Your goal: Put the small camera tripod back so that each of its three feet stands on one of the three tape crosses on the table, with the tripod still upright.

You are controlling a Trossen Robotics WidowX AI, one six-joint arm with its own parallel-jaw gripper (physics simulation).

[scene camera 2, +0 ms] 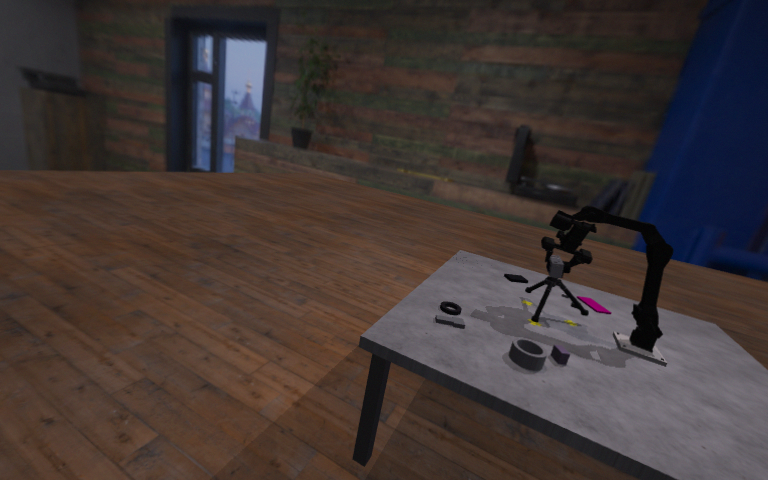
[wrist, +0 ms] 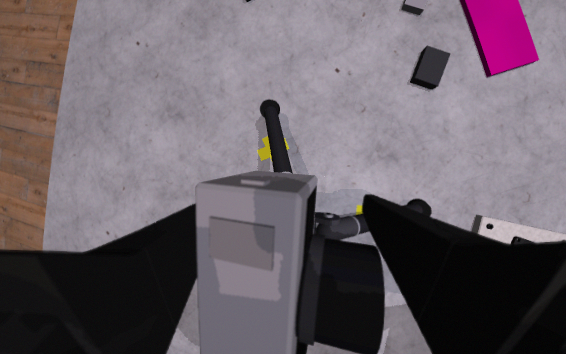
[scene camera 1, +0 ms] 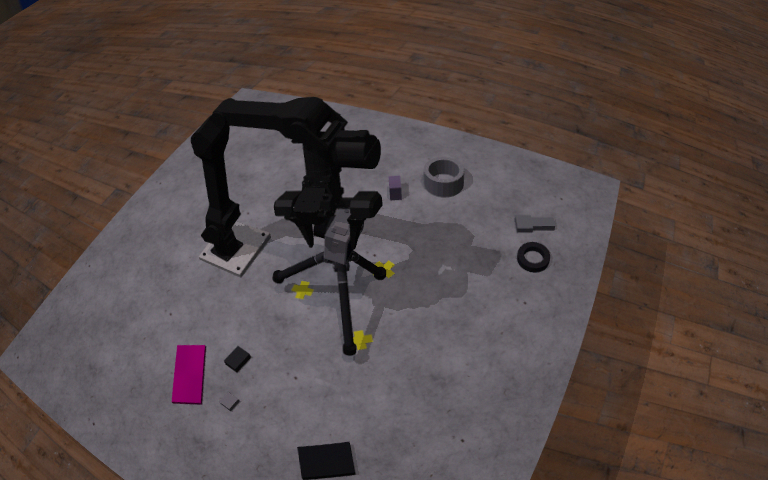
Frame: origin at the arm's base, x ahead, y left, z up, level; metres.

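Where they show: gripper, fingertip midpoint: [wrist: 291,203] [scene camera 1: 332,247]; arm's base at its link origin: [scene camera 2: 640,345] [scene camera 1: 226,248].
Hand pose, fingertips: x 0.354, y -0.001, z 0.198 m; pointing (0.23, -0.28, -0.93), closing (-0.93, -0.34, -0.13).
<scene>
Things, the pixels of their top centre, and the offset from my fingertips. "*": a spot on its surface instead.
- front yellow cross at its top centre: [wrist: 273,149] [scene camera 1: 360,339] [scene camera 2: 527,302] dz -0.211, dx +0.060, dy -0.032 m
- left cross at a spot on its surface: [wrist: 359,209] [scene camera 1: 310,293] [scene camera 2: 565,321] * dz -0.211, dx -0.101, dy +0.012 m
- right cross at a spot on its surface: [scene camera 1: 389,267] [scene camera 2: 532,322] * dz -0.211, dx +0.005, dy +0.161 m
- grey ring at its top centre: [scene camera 1: 444,169] [scene camera 2: 529,347] dz -0.163, dx -0.026, dy +0.461 m
- purple block at its top centre: [scene camera 1: 394,181] [scene camera 2: 562,349] dz -0.172, dx -0.110, dy +0.367 m
- grey stepped piece at its top centre: [scene camera 1: 535,221] [scene camera 2: 450,319] dz -0.197, dx +0.239, dy +0.446 m
- black ring at its top centre: [scene camera 1: 534,254] [scene camera 2: 451,306] dz -0.196, dx +0.278, dy +0.346 m
- magenta slab at its top centre: [scene camera 1: 188,373] [wrist: 498,19] [scene camera 2: 593,304] dz -0.204, dx -0.193, dy -0.322 m
- dark block at its top centre: [wrist: 432,65] [scene camera 1: 236,357] dz -0.197, dx -0.123, dy -0.222 m
- black slab at its top centre: [scene camera 1: 325,459] [scene camera 2: 516,277] dz -0.197, dx +0.170, dy -0.309 m
The black tripod [scene camera 1: 344,305] [scene camera 2: 543,301] [wrist: 278,145] with a grey camera head [scene camera 1: 336,244] [scene camera 2: 556,268] [wrist: 247,320] is upright. My gripper [scene camera 1: 332,246] [scene camera 2: 556,264] [wrist: 291,203] is shut on that head. The feet look slightly above the table, apart from their shadows. In scene camera 1, the front foot is just left of the front yellow cross [scene camera 1: 363,339] [scene camera 2: 526,302] [wrist: 264,153]. The left foot is up and left of the left cross [scene camera 1: 303,289] [scene camera 2: 570,322] [wrist: 359,209]. The right foot overlaps the edge of the right cross [scene camera 1: 389,267] [scene camera 2: 534,323].
A grey ring [scene camera 1: 444,183] [scene camera 2: 527,356], purple block [scene camera 1: 395,189] [scene camera 2: 560,354], grey stepped piece [scene camera 1: 532,224] [scene camera 2: 450,321] and black ring [scene camera 1: 523,264] [scene camera 2: 443,309] lie about. A magenta slab [scene camera 1: 188,374] [scene camera 2: 593,305] [wrist: 505,35], dark block [scene camera 1: 237,358] [wrist: 431,66] and black slab [scene camera 1: 326,459] [scene camera 2: 515,278] lie in front.
</scene>
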